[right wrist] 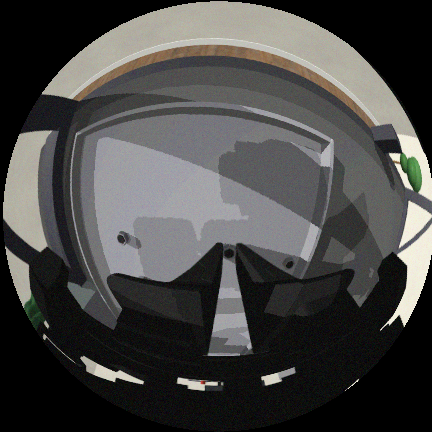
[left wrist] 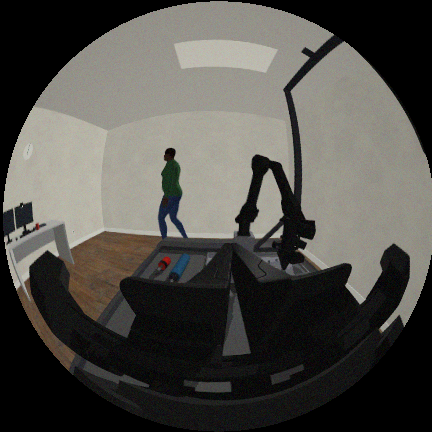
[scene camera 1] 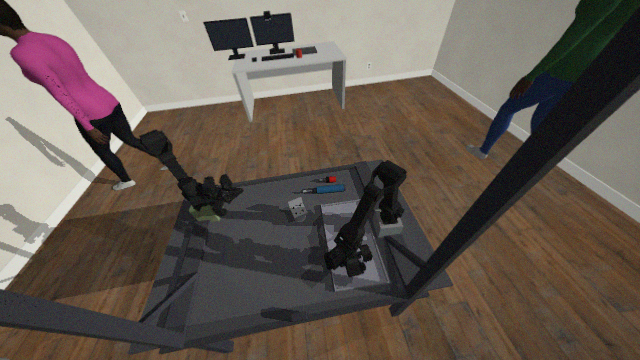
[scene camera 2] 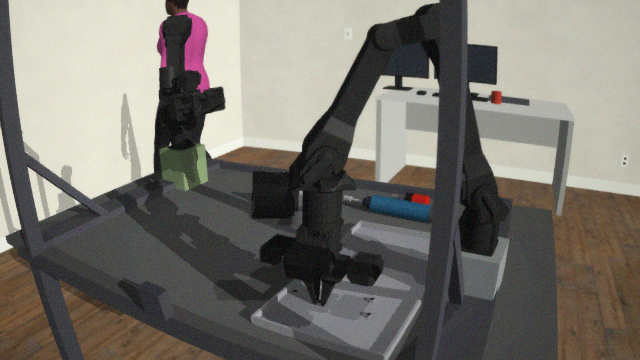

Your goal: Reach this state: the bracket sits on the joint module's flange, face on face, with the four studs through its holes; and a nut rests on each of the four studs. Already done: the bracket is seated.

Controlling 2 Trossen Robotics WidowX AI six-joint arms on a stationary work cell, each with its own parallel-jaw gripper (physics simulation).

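Seen in the pictures: left gripper, fingertip midpoint: (left wrist: pixel 229 248) (scene camera 1: pixel 243 189) (scene camera 2: pixel 224 100); right gripper, fingertip midpoint: (right wrist: pixel 228 248) (left wrist: pixel 282 268) (scene camera 2: pixel 319 304); left arm's base at its link origin: (scene camera 2: pixel 182 146); right arm's base at its link origin: (left wrist: pixel 243 233) (scene camera 1: pixel 388 217) (scene camera 2: pixel 477 245).
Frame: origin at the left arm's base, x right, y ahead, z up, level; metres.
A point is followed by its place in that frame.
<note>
The pale bracket (scene camera 1: pixel 297 208) @[x 0.074, y 0.468, z -0.048 m], with dark spots on its face, sits on the joint module near the middle of the table; the right arm mostly hides it in scene camera 2. No nut can be made out on its studs at this size. My right gripper (scene camera 2: pixel 320 302) @[x 0.354, y 0.666, z -0.109 m] (right wrist: pixel 228 248) @[x 0.354, y 0.666, z -0.109 m] (left wrist: pixel 282 268) @[x 0.354, y 0.666, z -0.109 m] points down into the tray and is shut on a nut (right wrist: pixel 229 253) @[x 0.353, y 0.666, z -0.105 m] at its fingertips, low over the tray floor. Other nuts stand in the tray: one (right wrist: pixel 122 238) (scene camera 2: pixel 369 299), one (right wrist: pixel 289 263) @[x 0.345, y 0.613, z -0.105 m] (scene camera 2: pixel 295 290) @[x 0.343, y 0.613, z -0.104 m] and one (scene camera 2: pixel 366 314) @[x 0.352, y 0.749, z -0.105 m]. My left gripper (scene camera 1: pixel 241 190) @[x 0.101, y 0.271, z 0.163 m] (left wrist: pixel 229 248) @[x 0.101, y 0.271, z 0.163 m] is shut and empty, far from the bracket.
The grey tray (scene camera 1: pixel 336 288) @[x 0.441, y 0.608, z -0.110 m] (scene camera 2: pixel 280 326) @[x 0.450, y 0.654, z -0.099 m] (right wrist: pixel 200 104) @[x 0.446, y 0.697, z -0.098 m] has raised walls around the nuts. A blue tool (scene camera 1: pixel 330 189) @[x -0.051, y 0.650, z -0.080 m] (scene camera 2: pixel 399 207) @[x -0.049, y 0.650, z -0.084 m] (left wrist: pixel 180 265) @[x -0.056, y 0.623, z -0.076 m] and a red-handled tool (scene camera 1: pixel 331 179) @[x -0.130, y 0.666, z -0.085 m] (left wrist: pixel 164 263) @[x -0.130, y 0.640, z -0.087 m] lie behind the bracket. Dark frame posts (scene camera 2: pixel 450 150) @[x 0.508, y 0.891, z 0.210 m] stand at the table's edges.
</note>
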